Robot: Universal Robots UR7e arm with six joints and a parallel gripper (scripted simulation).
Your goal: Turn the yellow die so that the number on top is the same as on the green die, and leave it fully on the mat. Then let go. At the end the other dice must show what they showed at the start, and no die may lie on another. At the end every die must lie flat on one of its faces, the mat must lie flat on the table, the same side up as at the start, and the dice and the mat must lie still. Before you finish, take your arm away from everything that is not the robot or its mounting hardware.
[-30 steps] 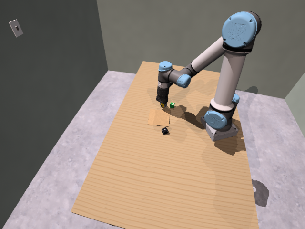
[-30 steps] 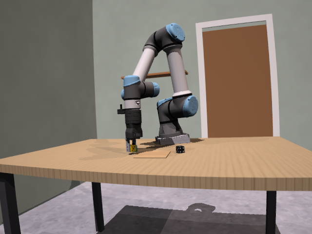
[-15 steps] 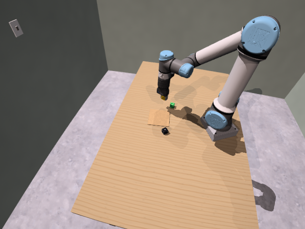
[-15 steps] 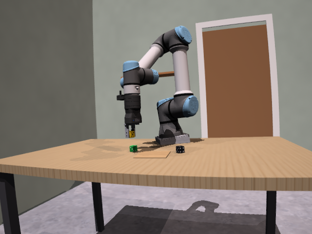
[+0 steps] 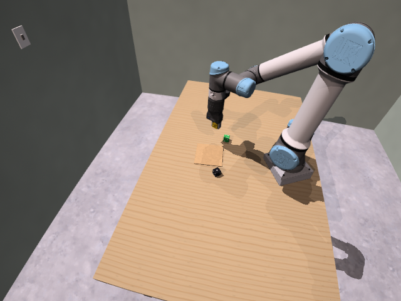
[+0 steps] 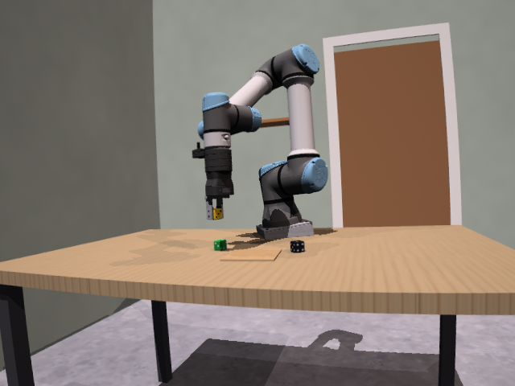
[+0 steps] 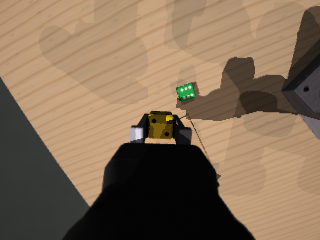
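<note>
The yellow die lies right at my hand. The rest, counted from my hand: tan mat: 120 mm below, 110 mm to the left, 30 mm ahead; then green die: 100 mm below, 60 mm behind; then black die: 230 mm to the left, 100 mm below.
</note>
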